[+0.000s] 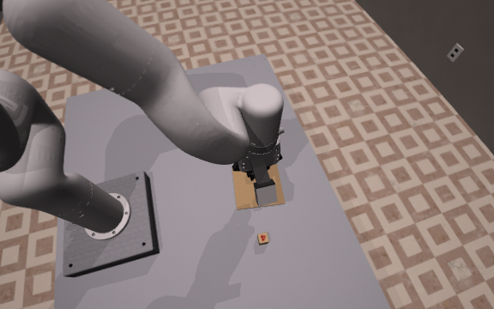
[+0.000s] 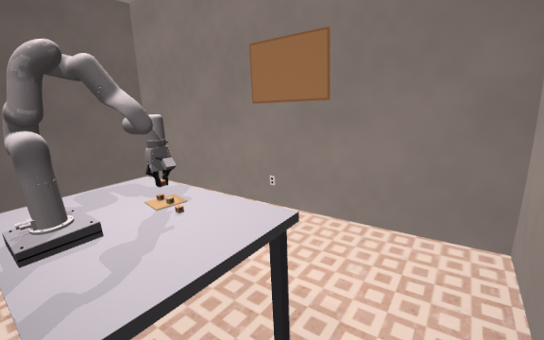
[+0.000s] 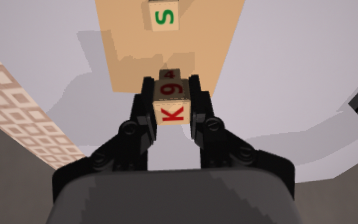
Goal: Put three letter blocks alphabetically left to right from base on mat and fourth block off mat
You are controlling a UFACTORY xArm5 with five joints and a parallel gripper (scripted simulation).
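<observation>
Right now my hand is 10 mm short of the tan mat and 100 mm above it. Also, from my hand: wooden letter block: 40 mm to the left, 80 mm below.
</observation>
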